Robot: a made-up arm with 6 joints.
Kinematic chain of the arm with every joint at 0, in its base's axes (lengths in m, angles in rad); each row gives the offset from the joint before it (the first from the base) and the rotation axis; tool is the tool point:
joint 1: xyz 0 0 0.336 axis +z
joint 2: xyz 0 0 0 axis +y
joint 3: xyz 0 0 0.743 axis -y
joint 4: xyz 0 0 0 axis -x
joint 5: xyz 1.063 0 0 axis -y
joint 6: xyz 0 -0.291 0 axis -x
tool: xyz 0 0 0
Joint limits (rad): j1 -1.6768..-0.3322 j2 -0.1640..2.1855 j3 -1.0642..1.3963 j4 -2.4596..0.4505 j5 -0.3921..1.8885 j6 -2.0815..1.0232
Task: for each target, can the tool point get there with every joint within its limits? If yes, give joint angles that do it. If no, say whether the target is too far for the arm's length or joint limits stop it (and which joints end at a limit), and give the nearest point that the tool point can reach.
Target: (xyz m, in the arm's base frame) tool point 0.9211 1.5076 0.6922
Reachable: no: joint limits stop it (at a limit: joint 2, joint 3, joint 4) | nearest point 0.2532 0.4145 0.2046 | short by 1.371 m
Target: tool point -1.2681 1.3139 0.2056
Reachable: no: joint limits stop it (at a limit: joint 2, joint 3) | nearest point -0.3706 0.3840 0.0412 | short by 1.303 m
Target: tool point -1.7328 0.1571 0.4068
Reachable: no: joint limits stop it (at a limit: joint 2, joint 3) | nearest point -0.5199 0.0471 0.1034 | short by 1.255 m
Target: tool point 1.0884 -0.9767 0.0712
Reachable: yes | joints -0.7727 0.9556 0.5353 -1.7801 0.5471 -0.3925
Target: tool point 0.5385 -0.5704 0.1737
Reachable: yes | joints -0.5483 0.1931 -0.5834 -0.7837 0.8912 -0.4937
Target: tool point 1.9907 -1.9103 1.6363
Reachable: no: too far | nearest point 1.1955 -1.1472 1.1169 | short by 1.218 m
